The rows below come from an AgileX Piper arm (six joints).
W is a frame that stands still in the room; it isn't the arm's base.
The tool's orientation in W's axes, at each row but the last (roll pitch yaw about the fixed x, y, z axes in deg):
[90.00 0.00 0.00]
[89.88 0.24 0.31]
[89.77 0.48 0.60]
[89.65 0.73 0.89]
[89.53 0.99 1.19]
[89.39 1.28 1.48]
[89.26 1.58 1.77]
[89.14 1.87 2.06]
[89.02 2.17 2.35]
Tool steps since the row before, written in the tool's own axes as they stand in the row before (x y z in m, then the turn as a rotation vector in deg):
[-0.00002 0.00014 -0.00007 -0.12 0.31 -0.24]
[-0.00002 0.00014 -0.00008 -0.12 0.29 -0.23]
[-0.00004 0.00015 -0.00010 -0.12 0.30 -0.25]
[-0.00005 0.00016 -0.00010 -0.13 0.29 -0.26]
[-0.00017 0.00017 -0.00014 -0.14 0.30 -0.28]
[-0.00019 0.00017 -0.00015 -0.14 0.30 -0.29]
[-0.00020 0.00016 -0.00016 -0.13 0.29 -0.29]
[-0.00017 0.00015 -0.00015 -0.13 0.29 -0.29]
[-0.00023 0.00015 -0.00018 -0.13 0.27 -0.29]
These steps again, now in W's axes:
[-0.00002 0.00007 0.00014 -0.12 0.24 0.31]
[-0.00002 0.00008 0.00014 -0.12 0.23 0.29]
[-0.00004 0.00010 0.00015 -0.12 0.25 0.30]
[-0.00005 0.00010 0.00016 -0.13 0.26 0.29]
[-0.00017 0.00014 0.00017 -0.14 0.28 0.30]
[-0.00019 0.00015 0.00017 -0.14 0.29 0.30]
[-0.00020 0.00016 0.00016 -0.13 0.29 0.29]
[-0.00017 0.00015 0.00015 -0.13 0.29 0.29]
[-0.00023 0.00017 0.00016 -0.13 0.29 0.27]

